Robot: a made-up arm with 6 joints.
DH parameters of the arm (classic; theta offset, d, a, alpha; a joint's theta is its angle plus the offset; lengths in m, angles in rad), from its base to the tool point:
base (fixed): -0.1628 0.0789 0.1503 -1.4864
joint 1: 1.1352 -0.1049 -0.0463 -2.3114
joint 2: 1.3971 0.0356 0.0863 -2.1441
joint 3: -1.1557 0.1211 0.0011 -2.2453
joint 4: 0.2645 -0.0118 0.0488 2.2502
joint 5: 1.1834 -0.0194 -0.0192 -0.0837
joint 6: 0 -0.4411 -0.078 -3.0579
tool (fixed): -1.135 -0.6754 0 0
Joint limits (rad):
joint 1: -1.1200..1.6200
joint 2: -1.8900..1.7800
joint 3: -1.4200..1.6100
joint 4: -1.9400..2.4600
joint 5: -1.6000..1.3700
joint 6: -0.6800..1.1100
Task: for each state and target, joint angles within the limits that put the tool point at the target. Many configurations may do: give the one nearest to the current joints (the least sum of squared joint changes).
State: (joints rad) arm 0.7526 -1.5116 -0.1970 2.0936 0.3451 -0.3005
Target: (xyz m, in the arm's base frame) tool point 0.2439 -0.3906 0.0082
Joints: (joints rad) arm 1.0046 -1.6612 0.0220 1.8138 0.1395 -0.5133
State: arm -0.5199 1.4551 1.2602 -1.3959 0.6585 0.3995
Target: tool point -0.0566 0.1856 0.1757
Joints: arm -0.3784 1.1486 1.2495 -1.5504 0.6354 0.4505
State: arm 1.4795 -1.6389 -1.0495 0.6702 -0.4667 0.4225
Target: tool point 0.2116 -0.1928 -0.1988
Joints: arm 1.6200 -1.8900 -1.4030 0.8842 -0.9427 0.0826
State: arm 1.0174 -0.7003 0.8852 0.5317 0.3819 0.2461
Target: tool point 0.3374 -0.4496 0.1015
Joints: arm 1.0548 -0.7083 0.5395 0.5791 0.1670 0.0625
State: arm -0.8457 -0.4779 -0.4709 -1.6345 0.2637 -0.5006
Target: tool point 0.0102 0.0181 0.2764
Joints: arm -0.8219 -0.3627 -0.5519 -1.8631 -0.0977 -0.6800
